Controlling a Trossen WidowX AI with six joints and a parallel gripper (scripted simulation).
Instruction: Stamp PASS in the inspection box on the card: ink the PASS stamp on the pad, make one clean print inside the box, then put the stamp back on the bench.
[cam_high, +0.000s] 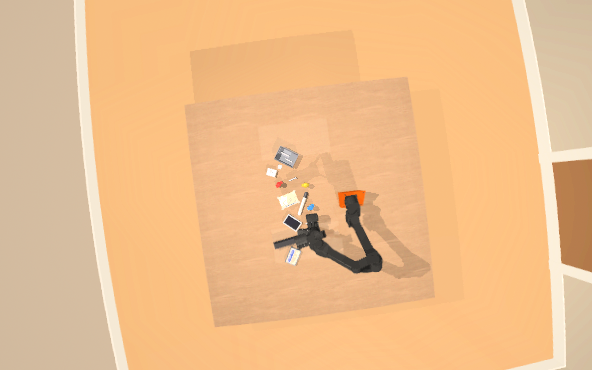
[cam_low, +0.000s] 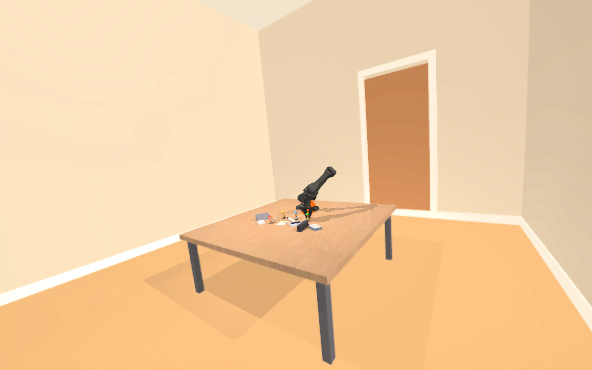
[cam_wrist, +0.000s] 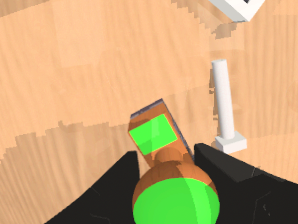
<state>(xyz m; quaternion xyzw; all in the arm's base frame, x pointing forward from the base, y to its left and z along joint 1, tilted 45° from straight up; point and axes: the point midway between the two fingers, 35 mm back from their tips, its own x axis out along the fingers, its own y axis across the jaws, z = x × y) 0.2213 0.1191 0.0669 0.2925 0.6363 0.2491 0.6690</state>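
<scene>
Right now the ink pad is 110 mm ahead of my gripper tip, 50 mm to the right of it and 20 mm below it. Round my gripper tip: black block: 160 mm ahead, 50 mm to the left, 10 mm below; white cylinder: 20 mm ahead, 160 mm to the right, 10 mm below; blue-knobbed stamp: 10 mm behind, 120 mm to the right.
</scene>
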